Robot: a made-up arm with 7 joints.
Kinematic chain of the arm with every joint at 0, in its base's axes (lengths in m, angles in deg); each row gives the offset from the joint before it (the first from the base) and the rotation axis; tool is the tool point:
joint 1: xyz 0 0 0.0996 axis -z
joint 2: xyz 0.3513 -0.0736 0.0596 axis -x
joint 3: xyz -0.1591 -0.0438 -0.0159 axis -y
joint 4: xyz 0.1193 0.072 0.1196 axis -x
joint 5: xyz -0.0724 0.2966 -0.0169 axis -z
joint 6: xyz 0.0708 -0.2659 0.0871 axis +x
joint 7: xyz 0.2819 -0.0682 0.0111 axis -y
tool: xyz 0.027 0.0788 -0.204
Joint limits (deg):
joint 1: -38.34..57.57
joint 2: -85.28..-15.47
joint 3: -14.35..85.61
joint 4: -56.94..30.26
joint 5: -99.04..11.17
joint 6: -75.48..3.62
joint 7: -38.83..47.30
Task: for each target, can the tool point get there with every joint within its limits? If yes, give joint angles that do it. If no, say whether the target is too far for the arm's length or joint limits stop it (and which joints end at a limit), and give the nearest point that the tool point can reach.
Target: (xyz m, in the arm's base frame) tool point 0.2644 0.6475 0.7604
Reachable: yes | joints -25.29 -23.28 38.77 1.27 -88.74 -59.30 12.92
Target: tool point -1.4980 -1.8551 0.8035
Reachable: no: too far | nearest point -0.5453 -0.8440 0.7046 | short by 1.393 m
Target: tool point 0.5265 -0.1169 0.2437
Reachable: yes | joints -22.62 -73.47 47.07 19.57 -2.90 -9.28 -21.23
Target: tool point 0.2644 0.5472 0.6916
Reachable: yes | joints -24.76 -22.92 53.84 5.22 -87.72 -34.85 -13.29
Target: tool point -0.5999 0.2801 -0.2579
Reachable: no: joint limits stop it (at a limit: joint 1, joint 2, joint 3, joint 4, joint 5, joint 6) | nearest point -0.3425 -0.1924 0.0331 | short by 0.612 m
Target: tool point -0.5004 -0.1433 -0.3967
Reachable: no: joint limits stop it (at a limit: joint 1, joint 2, joint 3, joint 5, joint 6) | nearest point -0.3607 -0.2508 0.0138 | short by 0.447 m
